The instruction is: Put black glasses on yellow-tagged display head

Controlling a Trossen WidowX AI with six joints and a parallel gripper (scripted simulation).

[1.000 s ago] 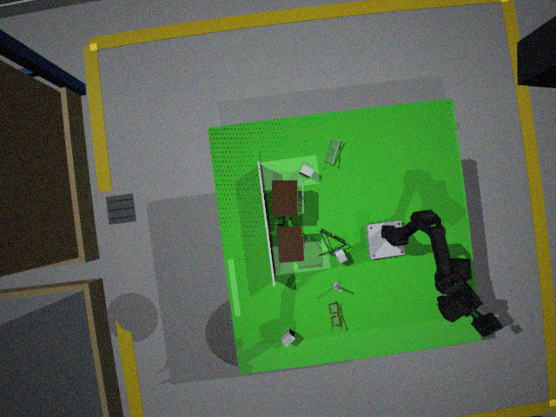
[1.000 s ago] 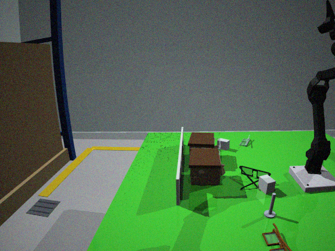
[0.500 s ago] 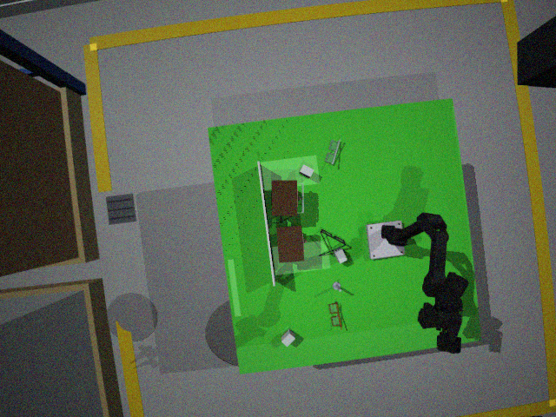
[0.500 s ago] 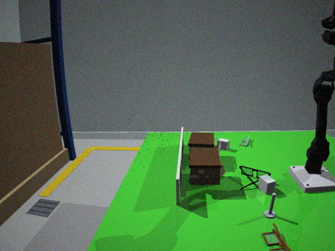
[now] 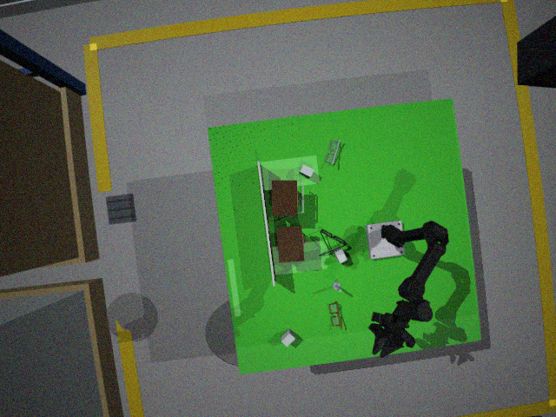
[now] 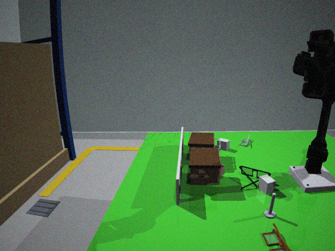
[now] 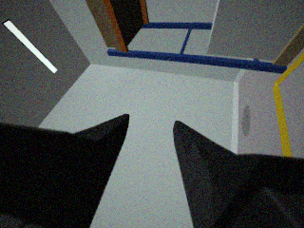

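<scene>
Right now my gripper tip is 20 mm short of the post, 80 mm to the left of it and 500 mm above it. The rest, counted from my gripper tip: white panel 390 mm ahead, 400 mm to the right, 470 mm below.
</scene>
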